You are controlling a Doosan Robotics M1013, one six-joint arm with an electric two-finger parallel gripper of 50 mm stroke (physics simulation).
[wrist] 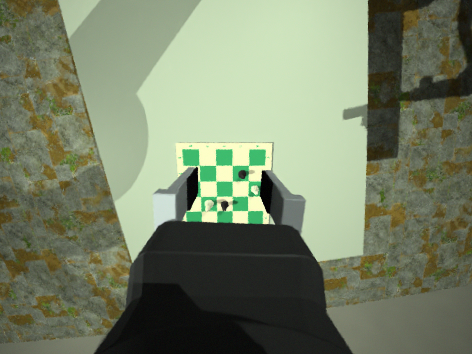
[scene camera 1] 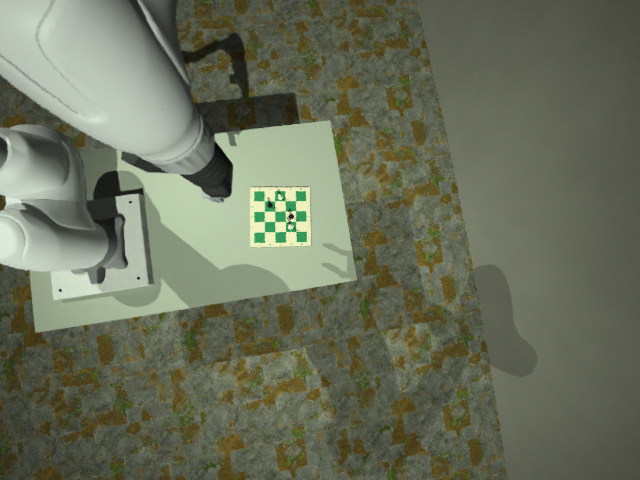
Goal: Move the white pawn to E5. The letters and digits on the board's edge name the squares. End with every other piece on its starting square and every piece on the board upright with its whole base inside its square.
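Places are measured from the arm's base along level axes (x down, y back, z left), in centimetres.
Where they show: gripper, between the fingertips: [wrist: 229, 181]; arm's base, origin of its link: [scene camera 1: 99, 245].
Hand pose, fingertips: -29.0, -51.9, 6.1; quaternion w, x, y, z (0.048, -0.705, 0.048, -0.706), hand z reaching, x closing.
Each offset is from my fingertips to the centre of the thing, as dx, dy, dz. Level surfaces: height alone.
The board @(+31.6, -10.5, -2.2) [scene camera 1: 251, 232] [wrist: 179, 169] has green and cream squares, five by five; its edge marks are too small to read. One white piece @(+29.7, -11.1, +5.0) [scene camera 1: 280, 195] [wrist: 255, 190] stands on the middle square of the top row in the scene view. Another white piece @(+29.1, -13.8, -6.3) [scene camera 1: 291, 226] [wrist: 209, 205] stands in the fourth column, fourth row there. Their shapes are too small to tell which is the pawn. My gripper [scene camera 1: 212, 197] [wrist: 229, 181] is open and empty, high above the table; it appears left of the board in the scene view. In the wrist view its fingers frame the board and partly hide it.
One dark piece @(+29.7, -7.2, +2.2) [scene camera 1: 269, 204] [wrist: 242, 174] stands diagonally next to the first white piece. Another dark piece @(+29.7, -14.4, -2.6) [scene camera 1: 291, 216] [wrist: 224, 205] stands on the square directly beside the second white piece. The board lies on a pale green table @(dx +31.9) [scene camera 1: 279, 155] [wrist: 260, 75]. The robot's base plate [scene camera 1: 136, 248] is at the table's left.
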